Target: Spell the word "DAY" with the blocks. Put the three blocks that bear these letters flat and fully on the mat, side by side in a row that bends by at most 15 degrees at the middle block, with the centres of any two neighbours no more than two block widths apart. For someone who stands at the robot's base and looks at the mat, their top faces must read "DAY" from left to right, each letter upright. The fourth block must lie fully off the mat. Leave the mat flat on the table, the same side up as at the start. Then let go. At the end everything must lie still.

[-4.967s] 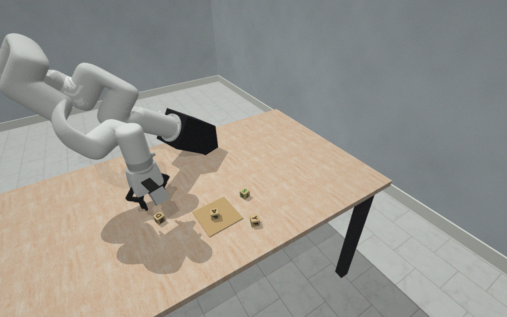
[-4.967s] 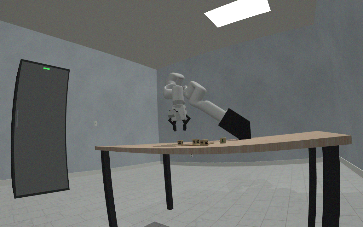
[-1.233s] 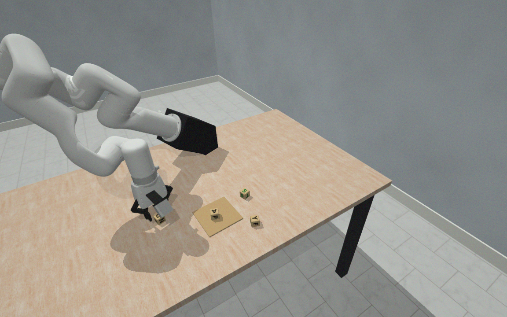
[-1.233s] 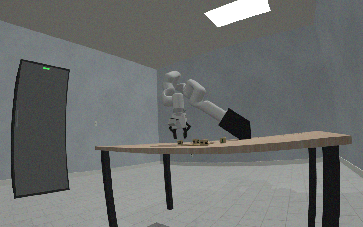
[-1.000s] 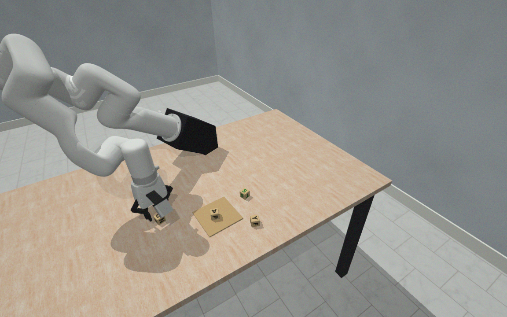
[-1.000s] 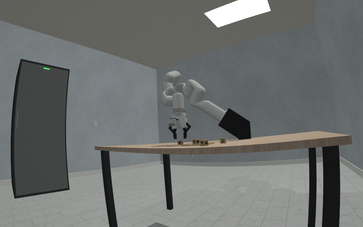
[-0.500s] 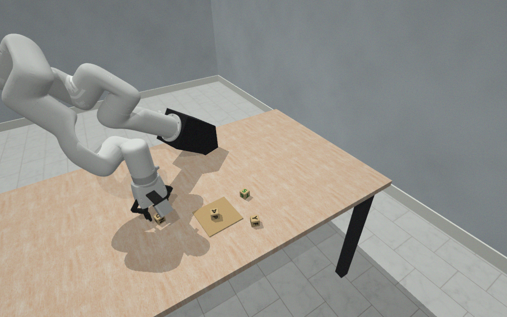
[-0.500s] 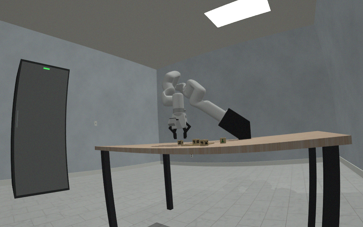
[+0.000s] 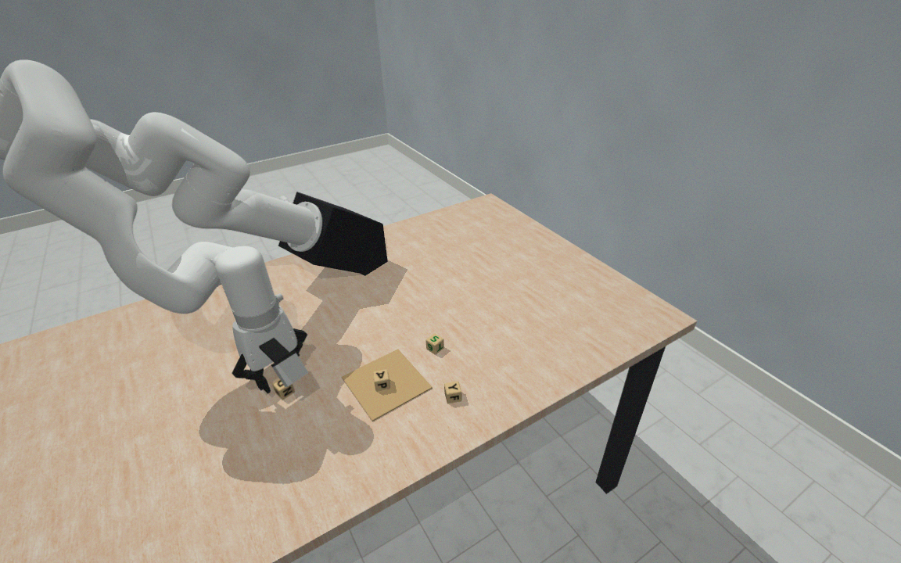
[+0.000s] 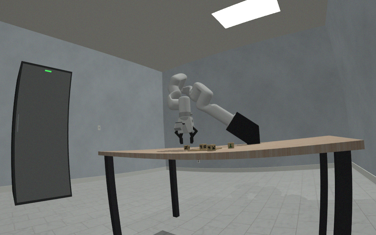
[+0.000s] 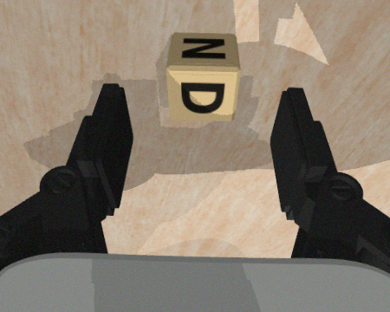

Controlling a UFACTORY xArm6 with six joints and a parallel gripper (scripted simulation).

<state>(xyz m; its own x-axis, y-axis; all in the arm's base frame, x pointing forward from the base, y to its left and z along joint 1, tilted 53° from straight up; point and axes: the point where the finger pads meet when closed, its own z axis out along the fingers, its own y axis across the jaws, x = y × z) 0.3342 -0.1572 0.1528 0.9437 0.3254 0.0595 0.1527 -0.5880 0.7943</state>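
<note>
Now: the D block 4 cm below my hand. Also, from my hand: mat 18 cm to the left, 11 cm ahead, 5 cm below.
</note>
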